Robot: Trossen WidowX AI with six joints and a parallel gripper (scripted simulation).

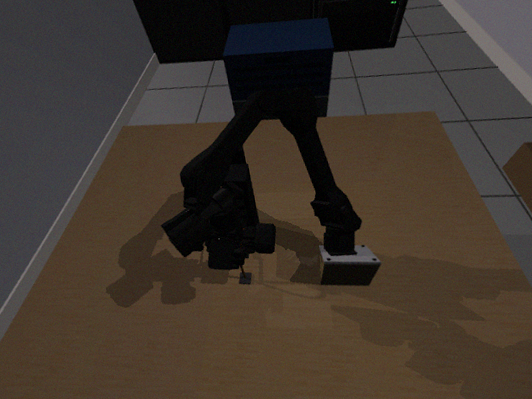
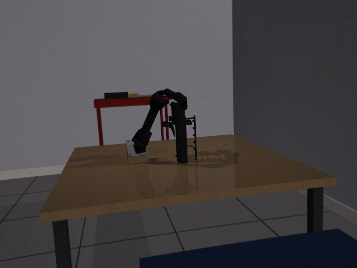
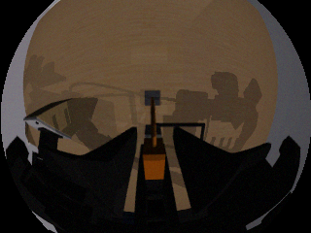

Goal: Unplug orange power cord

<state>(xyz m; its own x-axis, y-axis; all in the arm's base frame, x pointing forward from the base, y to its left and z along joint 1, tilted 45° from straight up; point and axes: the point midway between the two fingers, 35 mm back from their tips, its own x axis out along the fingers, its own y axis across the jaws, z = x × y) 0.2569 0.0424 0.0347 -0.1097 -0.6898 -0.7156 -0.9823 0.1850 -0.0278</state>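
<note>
Right now my gripper tip is 7 cm to the left of the orange plug, 1 cm past it and 1 cm above it. Also, from my gripper tip: thin black rack 14 cm to the right, 7 cm ahead, 1 cm above.
</note>
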